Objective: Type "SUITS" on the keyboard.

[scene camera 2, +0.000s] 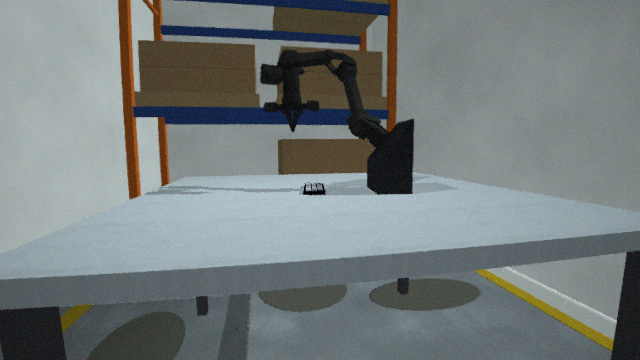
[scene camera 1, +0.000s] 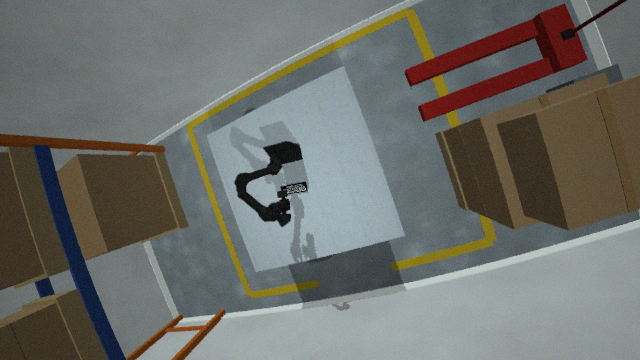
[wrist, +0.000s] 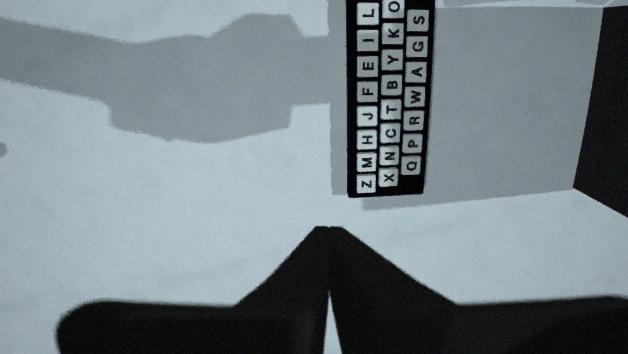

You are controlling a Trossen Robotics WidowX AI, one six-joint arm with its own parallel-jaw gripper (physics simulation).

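Pixels of known places: gripper, fingertip midpoint: (scene camera 2: pixel 293 131) (scene camera 1: pixel 289 202) (wrist: pixel 327 239); arm's base, origin of the base link: (scene camera 2: pixel 384 141) (scene camera 1: pixel 275 155).
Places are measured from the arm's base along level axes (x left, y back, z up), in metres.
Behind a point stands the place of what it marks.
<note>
The keyboard (scene camera 1: pixel 296 188) {z -0.159, x -0.004, y -0.267 m} (scene camera 2: pixel 314 188) {z -0.159, x 0.045, y -0.273 m} (wrist: pixel 412 185) {z -0.164, x 0.072, y -0.255 m} is a small black board with white letter keys, flat on the white table (scene camera 1: pixel 350 150) {z -0.175, x 0.482, y -0.149 m} (scene camera 2: pixel 320 225) {z -0.175, x 0.461, y -0.342 m}. In the wrist view its near end shows right of centre, and its far end is cut off by the top edge. The S key (wrist: pixel 418 20) {z -0.159, x -0.070, y -0.233 m}, I key (wrist: pixel 368 40) {z -0.159, x -0.063, y -0.275 m} and T key (wrist: pixel 390 109) {z -0.159, x -0.004, y -0.267 m} show; the U key does not show there. My gripper (scene camera 2: pixel 293 129) {z 0.033, x -0.011, y -0.337 m} (wrist: pixel 327 239) {z 0.033, x -0.011, y -0.337 m} is shut and empty, pointing down high above the table. In the wrist view its tips appear below the Z-key end of the keyboard.
The black arm base (scene camera 1: pixel 284 152) {z 0.004, x 0.072, y -0.008 m} (scene camera 2: pixel 392 162) {z -0.070, x 0.131, y -0.030 m} stands on the table beside the keyboard. Shelving with a blue beam (scene camera 2: pixel 225 116) and cardboard boxes (scene camera 2: pixel 197 70) stands behind the table. A red pallet jack (scene camera 1: pixel 565 40) and large boxes (scene camera 1: pixel 575 165) are on the floor away from the table.
</note>
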